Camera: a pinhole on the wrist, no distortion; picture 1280 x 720 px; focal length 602.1 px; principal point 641.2 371.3 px. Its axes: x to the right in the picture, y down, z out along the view. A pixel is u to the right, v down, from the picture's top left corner.
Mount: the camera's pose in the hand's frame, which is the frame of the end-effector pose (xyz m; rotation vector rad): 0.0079 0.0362 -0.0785 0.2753 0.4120 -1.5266
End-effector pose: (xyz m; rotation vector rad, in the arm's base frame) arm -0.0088 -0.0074 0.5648 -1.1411 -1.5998 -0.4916
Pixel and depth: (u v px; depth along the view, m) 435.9 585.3 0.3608
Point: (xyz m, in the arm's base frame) -0.1548 0.2887 0.6148
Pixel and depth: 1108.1 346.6 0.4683
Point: -0.5281 -0.0716 0.6362
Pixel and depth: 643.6 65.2 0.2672
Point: -0.1702 0.0460 0.4283
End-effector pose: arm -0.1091 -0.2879 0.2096 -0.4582 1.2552 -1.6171
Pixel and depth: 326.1 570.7 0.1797
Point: -0.0315 -0.4180 0.1923
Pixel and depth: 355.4 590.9 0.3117
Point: 0.0436 -0.5443 0.2333
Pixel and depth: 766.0 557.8 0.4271
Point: -0.0901 -0.5784 0.4581
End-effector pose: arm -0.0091 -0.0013 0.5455 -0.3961 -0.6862 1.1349
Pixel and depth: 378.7 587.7 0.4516
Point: -0.2465 0.1832 0.8829
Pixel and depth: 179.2 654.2 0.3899
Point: -0.3156 0.2445 0.8043
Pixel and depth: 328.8 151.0 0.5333
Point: -0.4446 -0.1349 0.8642
